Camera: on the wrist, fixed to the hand. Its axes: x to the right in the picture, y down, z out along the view.
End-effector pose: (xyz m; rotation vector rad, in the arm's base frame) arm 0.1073 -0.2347 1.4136 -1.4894 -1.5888 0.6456
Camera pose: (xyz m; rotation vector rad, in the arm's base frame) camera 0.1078 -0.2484 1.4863 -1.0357 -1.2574 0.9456
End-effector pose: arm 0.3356 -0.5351 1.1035 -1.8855 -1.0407 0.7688
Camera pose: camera 0.3464 -0.5275 1.1763 -1.3812 -0.7311 0.8904
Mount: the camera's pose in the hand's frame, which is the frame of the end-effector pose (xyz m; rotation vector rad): 0.0033 -0.0621 -0.0400 0.5693 0.0383 -0.0395
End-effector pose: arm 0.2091 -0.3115 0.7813 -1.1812 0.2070 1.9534
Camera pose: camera 0.2794 -0.2901 0.7729 -0.8342 0.7025 1.6752
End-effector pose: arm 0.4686 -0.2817 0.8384 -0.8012 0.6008 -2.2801
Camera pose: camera 0.4138 -0.2330 0.8480 -0.4889 -0.0620 -2.3292
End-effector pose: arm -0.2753 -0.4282 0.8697 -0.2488 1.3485 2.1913
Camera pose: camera -0.2495 -0.4403 0.8015 -0.0979 1.8977 1.6864
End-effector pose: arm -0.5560 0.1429 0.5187 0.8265 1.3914 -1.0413
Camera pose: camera -0.6284 0.1576 0.5212 1.2363 1.1532 -1.4897
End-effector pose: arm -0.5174 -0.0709 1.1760 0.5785 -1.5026 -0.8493
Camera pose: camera -0.4862 -0.1178 1.1281 1.0359 -1.7052 -0.4253
